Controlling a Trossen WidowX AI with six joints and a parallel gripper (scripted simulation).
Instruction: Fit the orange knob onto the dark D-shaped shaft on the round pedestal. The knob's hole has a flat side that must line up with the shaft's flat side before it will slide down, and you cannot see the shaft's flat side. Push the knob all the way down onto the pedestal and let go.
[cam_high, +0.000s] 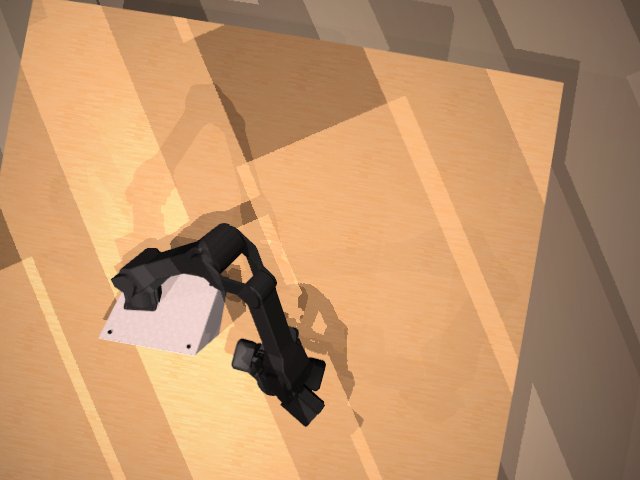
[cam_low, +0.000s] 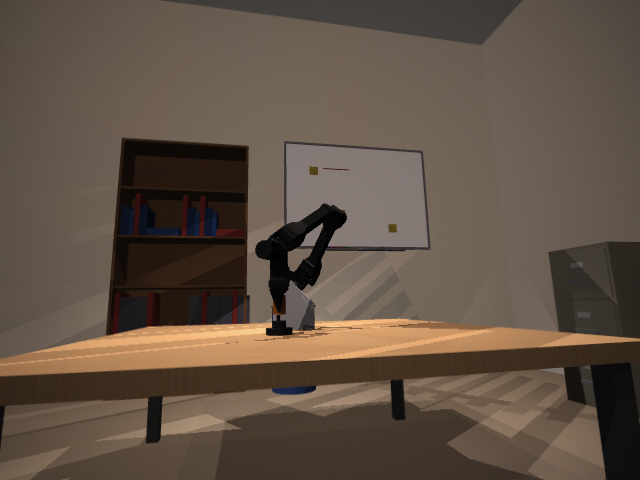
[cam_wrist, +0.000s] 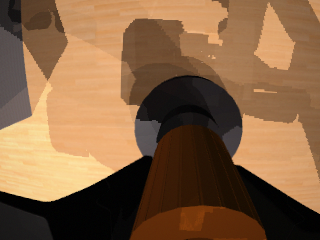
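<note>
Now: the orange knob 20 mm above my gripper tip. From my gripper tip the other things lie so: dark round pedestal: 40 mm below.
</note>
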